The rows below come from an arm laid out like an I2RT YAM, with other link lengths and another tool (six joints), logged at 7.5 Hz.
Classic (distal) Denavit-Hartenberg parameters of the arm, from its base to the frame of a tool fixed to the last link. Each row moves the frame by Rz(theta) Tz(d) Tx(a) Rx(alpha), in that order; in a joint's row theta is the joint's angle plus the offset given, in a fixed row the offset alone. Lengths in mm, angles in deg.
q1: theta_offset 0  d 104  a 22.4  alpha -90
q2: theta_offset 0  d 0  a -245.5  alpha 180
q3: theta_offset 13.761  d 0  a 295.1  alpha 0
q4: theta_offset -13.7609  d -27  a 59.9  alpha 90
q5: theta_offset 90  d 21.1  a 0  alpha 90
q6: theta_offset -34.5  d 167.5  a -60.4  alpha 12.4
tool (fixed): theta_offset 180  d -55.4  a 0  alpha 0
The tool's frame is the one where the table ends.
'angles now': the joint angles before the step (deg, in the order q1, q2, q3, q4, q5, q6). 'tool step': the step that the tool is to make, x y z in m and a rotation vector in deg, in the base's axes. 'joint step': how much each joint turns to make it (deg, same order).
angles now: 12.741, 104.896, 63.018, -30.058, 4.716, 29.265
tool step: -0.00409, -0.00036, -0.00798, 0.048, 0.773, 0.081
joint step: 0.013, 0.577, -1.041, 0.875, -0.228, 0.001
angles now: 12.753, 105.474, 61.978, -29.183, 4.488, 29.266
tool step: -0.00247, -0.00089, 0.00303, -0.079, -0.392, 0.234
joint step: -0.011, -1.117, -0.707, -0.022, 0.082, -0.284
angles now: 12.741, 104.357, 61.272, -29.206, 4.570, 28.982
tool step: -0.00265, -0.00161, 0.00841, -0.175, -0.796, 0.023
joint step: -0.049, -2.106, -0.691, -0.662, 0.307, -0.176
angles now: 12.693, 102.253, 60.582, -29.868, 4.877, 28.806
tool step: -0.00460, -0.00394, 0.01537, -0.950, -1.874, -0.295
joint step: 0.006, -4.059, -1.287, -1.137, 1.363, -0.159
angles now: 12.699, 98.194, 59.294, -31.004, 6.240, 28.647
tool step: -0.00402, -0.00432, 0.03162, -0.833, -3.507, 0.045
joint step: -0.017, -6.302, -0.266, -2.718, 1.447, -0.649
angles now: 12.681, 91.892, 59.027, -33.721, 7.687, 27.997
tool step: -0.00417, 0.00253, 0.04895, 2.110, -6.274, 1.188
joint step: 0.240, -8.110, 0.840, -2.296, -1.022, -0.551
